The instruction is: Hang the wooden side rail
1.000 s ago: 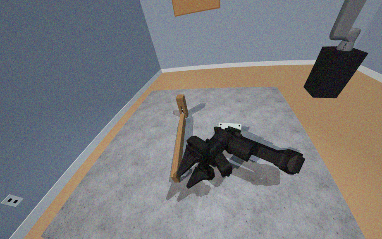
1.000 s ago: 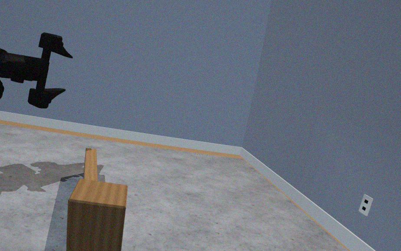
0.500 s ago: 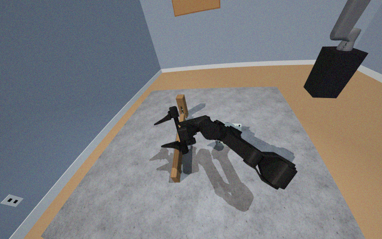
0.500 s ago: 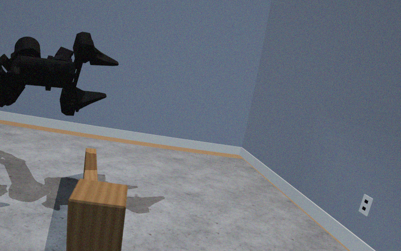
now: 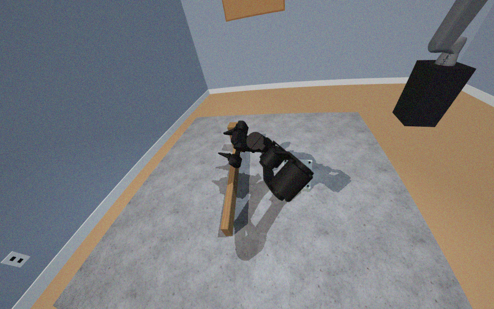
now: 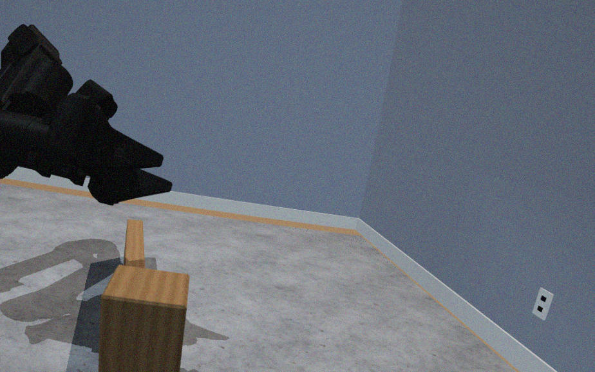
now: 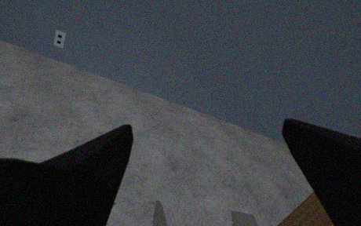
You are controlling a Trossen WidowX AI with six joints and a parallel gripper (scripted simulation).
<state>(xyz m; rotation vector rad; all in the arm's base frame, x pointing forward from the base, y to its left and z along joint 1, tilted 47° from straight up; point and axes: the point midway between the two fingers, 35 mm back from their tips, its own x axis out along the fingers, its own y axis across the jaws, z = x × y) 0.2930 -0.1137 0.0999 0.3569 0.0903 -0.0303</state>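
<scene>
Now: the wooden headboard post 20 cm to the right of my gripper tip, 12 cm below it and 2 cm ahead of it.
</scene>
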